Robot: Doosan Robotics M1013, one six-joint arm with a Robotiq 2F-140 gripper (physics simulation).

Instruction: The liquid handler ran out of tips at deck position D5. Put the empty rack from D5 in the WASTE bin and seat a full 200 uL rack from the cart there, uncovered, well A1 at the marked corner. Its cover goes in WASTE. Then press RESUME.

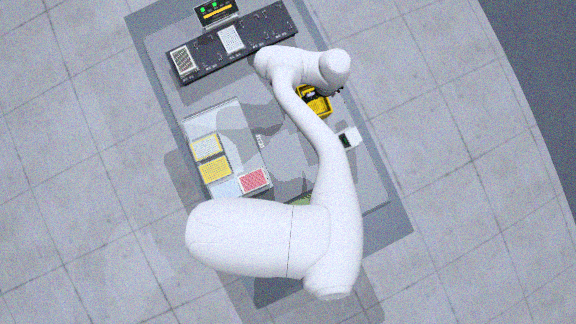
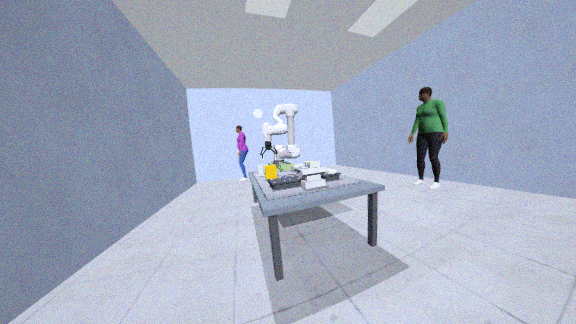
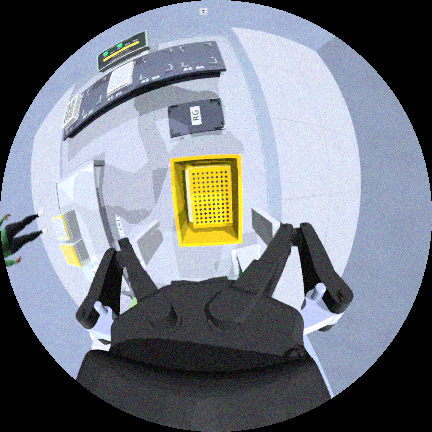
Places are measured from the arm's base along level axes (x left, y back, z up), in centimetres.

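Pixels of known places: gripper, fingertip midpoint: [image 1: 317, 100] [image 2: 269, 160] [image 3: 205, 224]; arm's base at its link origin: [image 2: 278, 163].
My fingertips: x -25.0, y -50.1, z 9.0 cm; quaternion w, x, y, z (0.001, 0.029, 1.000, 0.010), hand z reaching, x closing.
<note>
Ahead of a thing's pixels: the offset from my fingertips to its top centre. "*": to the spot under its first point. Level surfaces: height alone.
My gripper [image 2: 268, 156] [image 3: 205, 224] is open and empty, above the yellow bin @(dz -5.4, dx -0.6, dy -1.9 cm) [image 1: 327, 111] [image 2: 270, 172] [image 3: 207, 237]. A yellow rack with rows of dark, empty holes @(* dz -9.7, dx -1.7, dy -2.2 cm) [image 3: 212, 195] lies inside the bin, with a pale edge of something beneath its left side. The dark deck @(dz -13.3 cm) [image 1: 260, 27] [image 3: 150, 80] holds a grey-and-white rack @(dz -10.2, dx +44.3, dy -48.6 cm) [image 1: 183, 60] [image 3: 71, 111] at its left end and a white rack @(dz -11.9, dx +19.5, dy -47.9 cm) [image 1: 230, 39] [image 3: 120, 76] at the middle position. The right-end position bears no rack. The display @(* dz -7.0, dx +19.6, dy -61.2 cm) [image 1: 216, 11] [image 3: 123, 50] behind the deck shows green marks and a yellow bar; its text is unreadable.
The cart @(dz -12.3, dx +46.1, dy +0.5 cm) [image 1: 245, 125] [image 3: 80, 180] bears a white-and-yellow rack @(dz -5.8, dx +52.4, dy -5.4 cm) [image 1: 206, 146], a yellow rack @(dz -5.8, dx +53.4, dy +5.3 cm) [image 1: 215, 169], a red rack @(dz -9.7, dx +40.9, dy +17.3 cm) [image 1: 253, 180] and a pale blue item @(dz -11.4, dx +54.3, dy +16.1 cm) [image 1: 225, 189]. A dark box labelled RG @(dz -17.5, dx -1.4, dy -23.7 cm) [image 3: 210, 117] stands between bin and deck. A white device @(dz -5.9, dx -8.5, dy +21.0 cm) [image 1: 353, 137] stands near the bin.
</note>
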